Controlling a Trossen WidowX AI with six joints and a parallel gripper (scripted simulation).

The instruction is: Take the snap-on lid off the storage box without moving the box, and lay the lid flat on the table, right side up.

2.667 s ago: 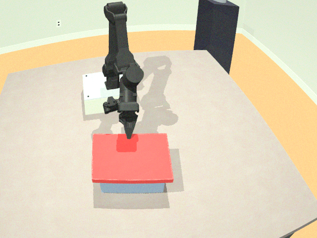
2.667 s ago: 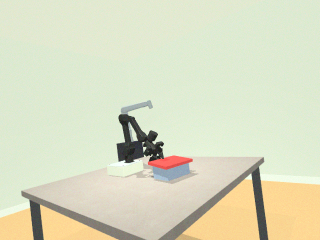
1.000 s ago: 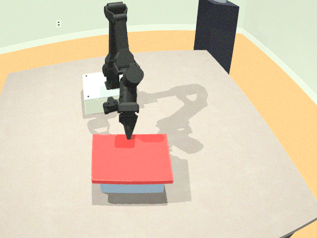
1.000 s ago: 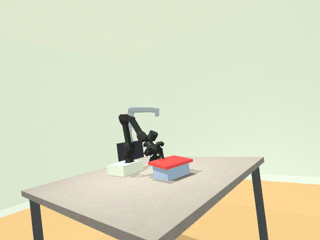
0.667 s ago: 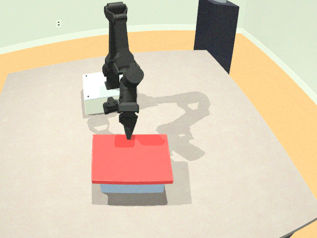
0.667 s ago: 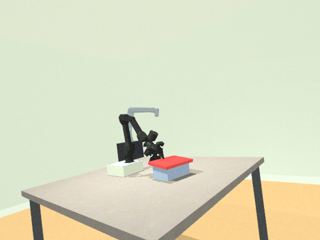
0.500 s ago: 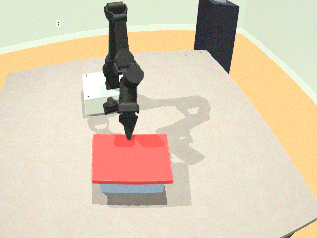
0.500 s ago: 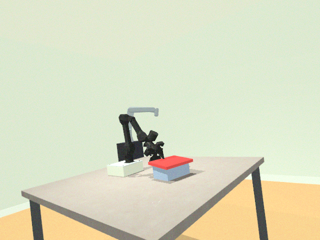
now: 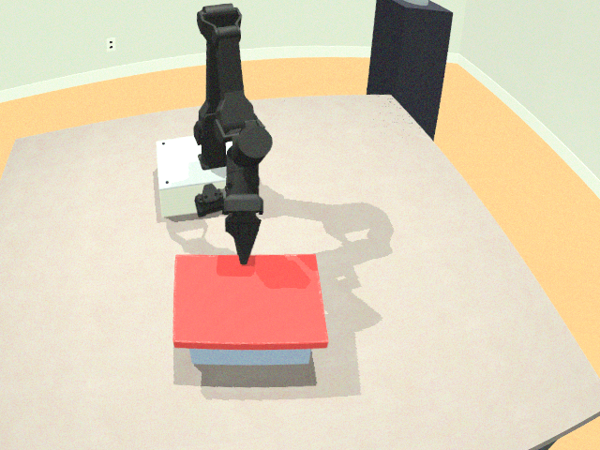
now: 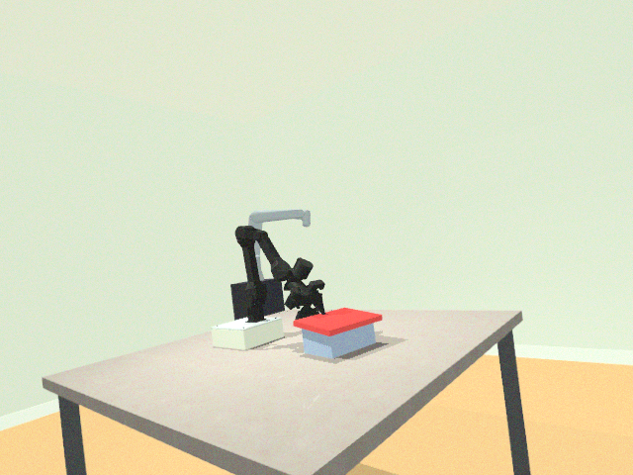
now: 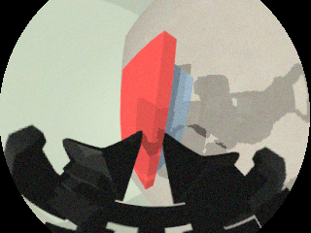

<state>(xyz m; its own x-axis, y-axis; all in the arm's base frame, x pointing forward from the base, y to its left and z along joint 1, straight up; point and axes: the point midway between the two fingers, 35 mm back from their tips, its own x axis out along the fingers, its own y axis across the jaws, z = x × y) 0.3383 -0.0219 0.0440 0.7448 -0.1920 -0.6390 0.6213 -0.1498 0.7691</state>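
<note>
Now: gripper tip 80 mm short of the red lid and 20 mm to the left of it. The rest, counted from my gripper tip: storage box: 70 mm ahead, 20 mm to the right, 50 mm below.
</note>
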